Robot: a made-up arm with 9 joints. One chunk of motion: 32 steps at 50 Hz.
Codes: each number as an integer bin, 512 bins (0 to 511) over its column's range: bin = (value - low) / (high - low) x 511, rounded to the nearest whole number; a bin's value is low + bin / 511 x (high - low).
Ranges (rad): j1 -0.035..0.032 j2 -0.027..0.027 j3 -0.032..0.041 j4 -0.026..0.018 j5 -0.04..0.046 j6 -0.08..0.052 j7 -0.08..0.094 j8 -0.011..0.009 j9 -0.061..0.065
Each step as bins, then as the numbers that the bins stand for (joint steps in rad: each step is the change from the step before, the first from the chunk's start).
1 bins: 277 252 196 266 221 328 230 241 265
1 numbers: 0.00132 -0.00037 -0.00400 -0.00310 -0.00281 0.00473 -0.00168 -0.00157 0.00434
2 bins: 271 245 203 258 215 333 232 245 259
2 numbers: 0.00053 -0.00111 -0.00300 -0.00378 -0.00382 0.00602 -0.00100 -0.00141 0.00286
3 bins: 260 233 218 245 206 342 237 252 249
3 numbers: -0.00091 -0.00238 -0.00086 -0.00490 -0.00533 0.00834 0.00070 -0.00114 0.00040
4 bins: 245 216 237 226 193 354 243 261 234
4 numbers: -0.00288 -0.00417 0.00186 -0.00654 -0.00752 0.01144 0.00274 -0.00078 -0.00330
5 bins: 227 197 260 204 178 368 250 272 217
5 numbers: -0.00524 -0.00618 0.00514 -0.00843 -0.01004 0.01506 0.00513 -0.00035 -0.00749
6 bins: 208 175 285 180 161 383 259 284 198
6 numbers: -0.00773 -0.00851 0.00871 -0.01050 -0.01290 0.01894 0.00819 0.00012 -0.01218
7 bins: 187 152 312 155 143 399 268 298 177
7 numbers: -0.01048 -0.01094 0.01257 -0.01265 -0.01593 0.02307 0.01126 0.00066 -0.01736
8 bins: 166 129 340 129 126 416 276 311 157
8 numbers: -0.01323 -0.01337 0.01657 -0.01489 -0.01879 0.02746 0.01398 0.00117 -0.02229
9 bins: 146 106 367 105 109 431 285 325 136
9 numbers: -0.01586 -0.01580 0.02043 -0.01696 -0.02166 0.03133 0.01705 0.00172 -0.02747
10 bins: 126 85 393 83 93 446 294 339 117
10 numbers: -0.01848 -0.01802 0.02414 -0.01885 -0.02435 0.03521 0.02011 0.00227 -0.03215
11 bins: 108 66 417 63 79 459 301 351 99
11 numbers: -0.02084 -0.02003 0.02757 -0.02058 -0.02670 0.03857 0.02249 0.00274 -0.03659
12 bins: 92 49 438 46 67 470 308 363 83
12 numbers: -0.02294 -0.02182 0.03057 -0.02204 -0.02872 0.04141 0.02488 0.00321 -0.04053
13 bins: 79 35 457 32 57 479 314 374 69
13 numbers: -0.02464 -0.02330 0.03329 -0.02324 -0.03041 0.04373 0.02692 0.00364 -0.04399
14 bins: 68 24 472 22 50 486 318 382 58
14 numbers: -0.02608 -0.02446 0.03543 -0.02411 -0.03159 0.04554 0.02828 0.00395 -0.04670
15 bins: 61 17 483 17 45 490 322 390 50
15 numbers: -0.02700 -0.02520 0.03700 -0.02454 -0.03243 0.04658 0.02964 0.00426 -0.04867
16 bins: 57 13 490 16 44 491 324 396 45
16 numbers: -0.02753 -0.02563 0.03800 -0.02462 -0.03259 0.04683 0.03032 0.00450 -0.04990
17 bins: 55 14 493 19 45 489 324 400 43
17 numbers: -0.02779 -0.02552 0.03843 -0.02436 -0.03243 0.04632 0.03032 0.00466 -0.05040
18 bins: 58 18 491 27 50 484 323 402 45
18 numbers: -0.02740 -0.02510 0.03814 -0.02368 -0.03159 0.04503 0.02998 0.00473 -0.04990
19 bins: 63 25 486 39 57 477 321 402 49
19 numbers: -0.02674 -0.02436 0.03743 -0.02264 -0.03041 0.04322 0.02930 0.00473 -0.04892
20 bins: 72 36 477 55 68 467 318 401 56
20 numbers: -0.02556 -0.02320 0.03614 -0.02126 -0.02856 0.04063 0.02828 0.00469 -0.04719
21 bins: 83 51 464 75 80 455 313 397 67
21 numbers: -0.02412 -0.02161 0.03429 -0.01954 -0.02654 0.03753 0.02658 0.00454 -0.04448
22 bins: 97 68 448 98 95 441 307 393 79
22 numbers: -0.02228 -0.01981 0.03200 -0.01756 -0.02401 0.03392 0.02454 0.00438 -0.04152
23 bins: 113 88 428 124 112 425 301 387 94
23 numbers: -0.02018 -0.01770 0.02914 -0.01532 -0.02115 0.02978 0.02249 0.00415 -0.03782
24 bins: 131 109 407 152 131 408 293 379 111
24 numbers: -0.01782 -0.01548 0.02614 -0.01291 -0.01795 0.02539 0.01977 0.00383 -0.03363
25 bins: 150 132 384 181 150 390 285 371 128
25 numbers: -0.01533 -0.01305 0.02286 -0.01041 -0.01476 0.02074 0.01705 0.00352 -0.02944
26 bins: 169 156 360 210 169 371 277 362 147
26 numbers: -0.01284 -0.01051 0.01943 -0.00792 -0.01156 0.01584 0.01432 0.00317 -0.02475
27 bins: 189 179 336 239 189 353 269 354 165
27 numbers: -0.01022 -0.00808 0.01600 -0.00542 -0.00819 0.01119 0.01160 0.00286 -0.02032
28 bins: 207 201 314 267 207 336 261 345 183
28 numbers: -0.00786 -0.00576 0.01286 -0.00301 -0.00516 0.00679 0.00887 0.00250 -0.01588
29 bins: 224 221 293 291 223 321 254 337 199
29 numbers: -0.00563 -0.00365 0.00986 -0.00094 -0.00247 0.00292 0.00649 0.00219 -0.01193
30 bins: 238 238 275 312 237 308 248 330 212
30 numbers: -0.00379 -0.00185 0.00729 0.00086 -0.00011 -0.00044 0.00445 0.00192 -0.00873
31 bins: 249 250 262 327 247 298 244 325 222
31 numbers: -0.00235 -0.00058 0.00543 0.00216 0.00157 -0.00302 0.00308 0.00172 -0.00626
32 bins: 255 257 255 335 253 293 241 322 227
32 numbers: -0.00157 0.00016 0.00443 0.00285 0.00258 -0.00431 0.00206 0.00160 -0.00503
